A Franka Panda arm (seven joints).
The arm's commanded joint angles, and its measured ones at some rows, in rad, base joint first. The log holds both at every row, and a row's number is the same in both.
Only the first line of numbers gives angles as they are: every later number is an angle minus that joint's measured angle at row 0.
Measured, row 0: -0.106 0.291 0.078 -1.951 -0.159 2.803 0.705
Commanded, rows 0 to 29: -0.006 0.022 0.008 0.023 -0.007 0.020 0.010; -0.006 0.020 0.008 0.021 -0.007 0.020 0.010; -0.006 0.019 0.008 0.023 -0.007 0.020 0.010; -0.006 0.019 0.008 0.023 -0.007 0.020 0.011; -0.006 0.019 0.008 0.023 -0.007 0.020 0.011; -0.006 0.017 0.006 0.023 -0.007 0.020 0.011; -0.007 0.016 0.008 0.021 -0.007 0.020 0.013; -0.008 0.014 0.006 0.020 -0.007 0.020 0.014; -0.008 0.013 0.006 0.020 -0.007 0.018 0.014; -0.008 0.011 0.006 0.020 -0.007 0.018 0.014; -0.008 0.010 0.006 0.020 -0.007 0.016 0.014; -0.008 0.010 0.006 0.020 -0.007 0.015 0.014; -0.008 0.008 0.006 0.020 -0.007 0.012 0.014; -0.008 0.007 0.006 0.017 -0.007 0.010 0.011; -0.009 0.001 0.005 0.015 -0.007 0.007 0.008; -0.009 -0.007 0.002 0.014 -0.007 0.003 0.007; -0.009 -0.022 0.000 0.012 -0.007 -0.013 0.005; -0.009 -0.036 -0.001 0.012 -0.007 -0.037 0.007; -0.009 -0.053 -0.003 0.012 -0.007 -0.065 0.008; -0.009 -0.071 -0.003 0.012 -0.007 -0.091 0.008; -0.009 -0.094 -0.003 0.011 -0.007 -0.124 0.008; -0.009 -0.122 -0.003 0.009 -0.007 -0.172 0.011; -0.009 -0.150 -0.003 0.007 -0.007 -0.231 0.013; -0.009 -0.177 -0.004 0.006 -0.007 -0.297 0.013; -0.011 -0.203 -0.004 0.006 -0.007 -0.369 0.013; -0.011 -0.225 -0.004 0.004 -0.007 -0.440 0.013; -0.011 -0.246 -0.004 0.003 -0.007 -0.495 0.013; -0.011 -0.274 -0.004 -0.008 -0.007 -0.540 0.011; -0.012 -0.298 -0.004 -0.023 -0.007 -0.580 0.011; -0.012 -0.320 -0.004 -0.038 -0.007 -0.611 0.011
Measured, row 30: -0.008 -0.246 -0.007 0.012 0.000 -0.519 0.001
